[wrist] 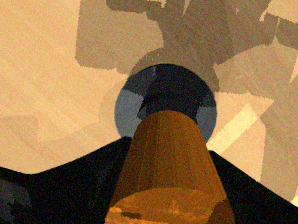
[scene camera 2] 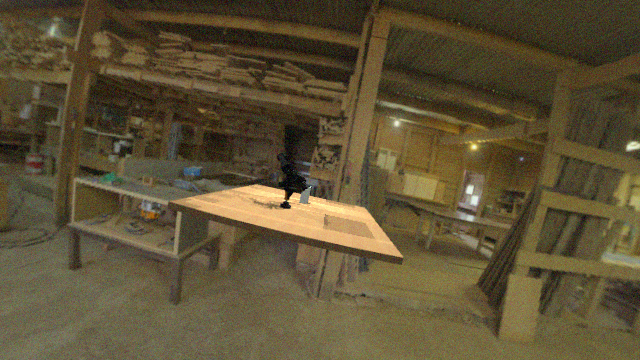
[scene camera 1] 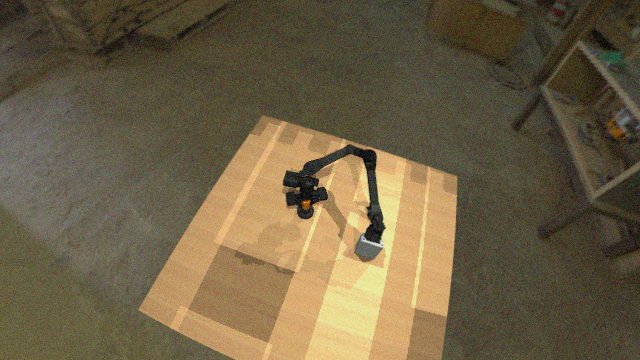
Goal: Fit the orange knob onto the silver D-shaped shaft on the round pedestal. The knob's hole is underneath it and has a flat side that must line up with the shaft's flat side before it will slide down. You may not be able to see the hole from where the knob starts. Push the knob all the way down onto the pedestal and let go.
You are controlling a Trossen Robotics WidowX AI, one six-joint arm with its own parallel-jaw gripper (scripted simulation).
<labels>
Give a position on an orange knob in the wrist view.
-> At 168,166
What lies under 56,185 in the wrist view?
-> My gripper.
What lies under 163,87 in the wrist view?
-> A pedestal.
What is my gripper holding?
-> An orange knob.
</labels>
